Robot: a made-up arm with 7 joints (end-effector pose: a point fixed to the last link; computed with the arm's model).
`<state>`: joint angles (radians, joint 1 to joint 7).
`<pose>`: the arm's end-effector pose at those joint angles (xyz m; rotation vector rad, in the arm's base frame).
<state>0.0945 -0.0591 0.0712 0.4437 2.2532 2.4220 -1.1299</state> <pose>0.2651 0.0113 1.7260 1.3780 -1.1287 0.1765</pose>
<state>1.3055 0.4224 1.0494 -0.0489 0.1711 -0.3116 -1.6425</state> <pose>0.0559 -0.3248 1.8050 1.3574 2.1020 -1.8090</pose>
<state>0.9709 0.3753 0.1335 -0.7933 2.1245 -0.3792 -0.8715</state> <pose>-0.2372 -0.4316 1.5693 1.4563 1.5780 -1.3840</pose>
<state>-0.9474 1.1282 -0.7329 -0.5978 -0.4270 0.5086 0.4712</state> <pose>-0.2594 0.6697 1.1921 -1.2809 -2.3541 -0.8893</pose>
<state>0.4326 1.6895 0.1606 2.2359 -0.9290 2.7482 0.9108</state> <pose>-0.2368 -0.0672 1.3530 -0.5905 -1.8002 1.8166</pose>
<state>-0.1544 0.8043 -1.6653 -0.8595 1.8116 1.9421 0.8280</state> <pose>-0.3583 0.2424 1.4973 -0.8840 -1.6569 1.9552</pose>
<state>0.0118 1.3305 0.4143 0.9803 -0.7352 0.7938 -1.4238</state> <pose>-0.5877 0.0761 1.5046 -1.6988 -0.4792 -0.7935</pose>
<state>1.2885 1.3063 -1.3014 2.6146 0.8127 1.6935 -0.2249</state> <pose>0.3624 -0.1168 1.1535 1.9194 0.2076 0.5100</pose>
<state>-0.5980 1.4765 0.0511 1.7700 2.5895 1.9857 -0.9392</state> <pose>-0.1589 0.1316 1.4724 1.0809 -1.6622 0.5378</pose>
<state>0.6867 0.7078 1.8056 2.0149 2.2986 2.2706 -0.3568</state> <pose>-0.2647 0.0540 1.1499 0.8692 0.6478 1.4700</pose>
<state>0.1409 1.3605 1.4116 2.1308 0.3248 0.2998 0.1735</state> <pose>-0.1692 0.3246 1.1587 -0.8625 0.6502 0.7065</pose>
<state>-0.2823 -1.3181 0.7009 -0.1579 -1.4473 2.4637 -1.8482</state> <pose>0.5848 -0.2703 1.4167 -2.5438 -0.1814 -0.8260</pose>
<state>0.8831 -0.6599 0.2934 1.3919 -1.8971 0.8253 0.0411</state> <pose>0.3125 0.5865 1.2288 -1.8557 0.1233 0.9747</pose>
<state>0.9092 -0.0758 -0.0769 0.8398 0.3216 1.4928 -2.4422</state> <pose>0.3347 0.1672 1.7595 -1.8443 -0.8239 0.3932</pose>
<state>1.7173 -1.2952 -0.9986 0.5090 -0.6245 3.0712 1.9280</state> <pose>0.0695 0.6933 1.1726 -0.4789 -0.6400 -2.9448</pose>
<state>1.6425 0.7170 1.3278 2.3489 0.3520 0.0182 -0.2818</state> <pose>-0.2318 0.0121 1.1759 -2.3426 0.6818 1.6843</pose>
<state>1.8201 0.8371 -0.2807 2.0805 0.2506 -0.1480 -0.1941</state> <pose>0.1668 0.2214 1.4992 -0.5552 1.5307 2.1157</pose>
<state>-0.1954 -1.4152 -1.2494 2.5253 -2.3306 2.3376 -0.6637</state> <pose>0.1022 -0.3034 0.8816 0.0949 1.6763 2.1897</pose>
